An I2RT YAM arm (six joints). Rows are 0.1 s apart.
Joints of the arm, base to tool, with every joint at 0 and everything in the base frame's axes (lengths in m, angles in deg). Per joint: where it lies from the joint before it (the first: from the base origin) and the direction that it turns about. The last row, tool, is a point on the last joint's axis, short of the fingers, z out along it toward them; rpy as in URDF.
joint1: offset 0.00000 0.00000 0.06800 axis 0 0 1
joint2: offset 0.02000 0.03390 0.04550 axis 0 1 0
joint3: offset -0.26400 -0.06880 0.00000 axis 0 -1 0
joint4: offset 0.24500 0.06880 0.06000 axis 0 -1 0
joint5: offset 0.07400 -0.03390 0.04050 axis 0 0 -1
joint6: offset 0.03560 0.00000 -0.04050 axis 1 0 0
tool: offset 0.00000 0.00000 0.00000 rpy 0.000 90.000 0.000
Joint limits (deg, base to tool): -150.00..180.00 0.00..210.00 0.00..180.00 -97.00..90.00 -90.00..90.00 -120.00..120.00
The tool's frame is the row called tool.
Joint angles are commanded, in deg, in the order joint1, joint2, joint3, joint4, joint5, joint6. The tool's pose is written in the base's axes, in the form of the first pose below.
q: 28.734, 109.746, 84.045, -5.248, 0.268, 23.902
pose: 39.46 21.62 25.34 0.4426 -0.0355 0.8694 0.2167
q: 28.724, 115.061, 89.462, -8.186, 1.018, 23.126
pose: 41.23 22.52 24.00 0.4271 -0.0389 0.8812 0.1989
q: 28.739, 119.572, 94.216, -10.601, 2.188, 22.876
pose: 42.69 23.25 22.81 0.4163 -0.0369 0.8900 0.1824
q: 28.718, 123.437, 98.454, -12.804, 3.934, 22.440
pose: 43.92 23.78 21.76 0.4100 -0.0341 0.8969 0.1621
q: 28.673, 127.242, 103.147, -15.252, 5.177, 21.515
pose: 45.12 24.31 20.90 0.4043 -0.0371 0.9024 0.1443
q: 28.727, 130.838, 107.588, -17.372, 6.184, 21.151
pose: 46.17 24.87 20.04 0.3989 -0.0375 0.9068 0.1314
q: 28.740, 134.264, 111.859, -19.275, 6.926, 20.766
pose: 47.14 25.36 19.19 0.3941 -0.0387 0.9103 0.1210
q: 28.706, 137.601, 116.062, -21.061, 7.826, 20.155
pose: 48.06 25.77 18.34 0.3909 -0.0408 0.9130 0.1090
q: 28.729, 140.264, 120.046, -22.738, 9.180, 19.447
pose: 48.81 26.11 17.95 0.3931 -0.0421 0.9136 0.0954
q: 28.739, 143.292, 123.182, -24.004, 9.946, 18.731
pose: 49.45 26.42 16.75 0.3876 -0.0464 0.9169 0.0832
